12 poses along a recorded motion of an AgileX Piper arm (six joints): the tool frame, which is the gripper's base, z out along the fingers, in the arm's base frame.
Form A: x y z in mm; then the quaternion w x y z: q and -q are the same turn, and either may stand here.
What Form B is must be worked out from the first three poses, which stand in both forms.
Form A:
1: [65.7, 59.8, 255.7, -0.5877, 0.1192, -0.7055, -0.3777]
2: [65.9, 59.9, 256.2, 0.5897, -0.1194, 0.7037, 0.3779]
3: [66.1, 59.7, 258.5, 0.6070, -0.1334, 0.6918, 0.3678]
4: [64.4, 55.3, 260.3, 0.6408, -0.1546, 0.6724, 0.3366]
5: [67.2, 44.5, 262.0, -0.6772, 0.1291, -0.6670, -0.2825]
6: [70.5, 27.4, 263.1, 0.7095, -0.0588, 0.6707, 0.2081]
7: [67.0, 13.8, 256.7, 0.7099, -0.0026, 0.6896, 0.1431]
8: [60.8, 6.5, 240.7, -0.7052, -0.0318, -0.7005, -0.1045]
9: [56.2, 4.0, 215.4, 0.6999, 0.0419, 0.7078, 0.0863]
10: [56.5, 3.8, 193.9, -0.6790, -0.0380, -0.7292, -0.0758]
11: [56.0, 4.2, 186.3, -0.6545, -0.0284, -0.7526, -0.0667]
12: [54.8, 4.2, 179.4, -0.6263, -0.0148, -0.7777, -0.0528]
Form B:
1: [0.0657, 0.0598, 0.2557, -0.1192, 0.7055, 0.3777, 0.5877]
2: [0.0659, 0.0599, 0.2562, -0.1194, 0.7037, 0.3779, 0.5897]
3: [0.0661, 0.0597, 0.2585, -0.1334, 0.6918, 0.3678, 0.6070]
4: [0.0644, 0.0553, 0.2603, -0.1546, 0.6724, 0.3366, 0.6408]
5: [0.0672, 0.0445, 0.2620, -0.1291, 0.6670, 0.2825, 0.6772]
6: [0.0705, 0.0274, 0.2631, -0.0588, 0.6707, 0.2081, 0.7095]
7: [0.0670, 0.0138, 0.2567, -0.0026, 0.6896, 0.1431, 0.7099]
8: [0.0608, 0.0065, 0.2407, 0.0318, 0.7005, 0.1045, 0.7052]
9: [0.0562, 0.0040, 0.2154, 0.0419, 0.7078, 0.0863, 0.6999]
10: [0.0565, 0.0038, 0.1939, 0.0380, 0.7292, 0.0758, 0.6790]
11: [0.0560, 0.0042, 0.1863, 0.0284, 0.7526, 0.0667, 0.6545]
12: [0.0548, 0.0042, 0.1794, 0.0148, 0.7777, 0.0528, 0.6263]
